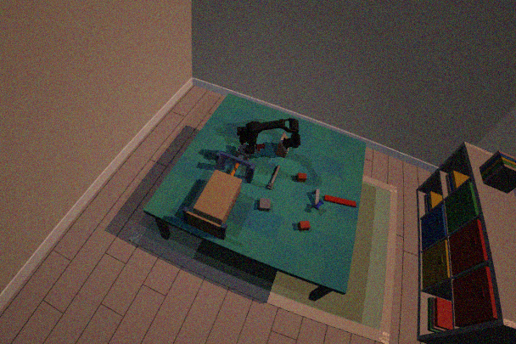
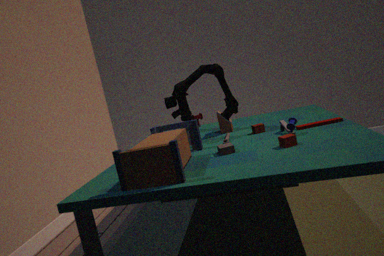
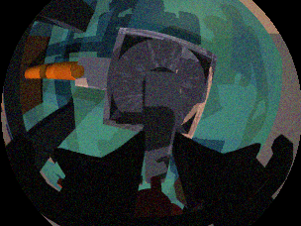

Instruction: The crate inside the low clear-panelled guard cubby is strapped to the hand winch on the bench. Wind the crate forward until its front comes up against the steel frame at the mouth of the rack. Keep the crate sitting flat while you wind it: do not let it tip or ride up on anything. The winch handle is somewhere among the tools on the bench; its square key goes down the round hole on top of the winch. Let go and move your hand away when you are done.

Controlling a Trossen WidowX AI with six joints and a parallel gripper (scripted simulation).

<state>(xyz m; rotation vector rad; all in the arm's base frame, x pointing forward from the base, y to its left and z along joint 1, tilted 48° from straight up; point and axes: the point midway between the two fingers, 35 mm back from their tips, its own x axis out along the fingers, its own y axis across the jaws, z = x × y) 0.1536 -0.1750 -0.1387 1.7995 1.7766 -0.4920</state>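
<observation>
My gripper tip is 2 cm to the right of the red-knobbed handle and 2 cm below it. From my gripper tip the other things lie so: red knob: 6 cm to the left, 5 cm above, 1 cm behind; then winch: 6 cm below, 5 cm to the right, 1 cm behind; then steel frame: 16 cm ahead, 6 cm to the right, 2 cm above.
</observation>
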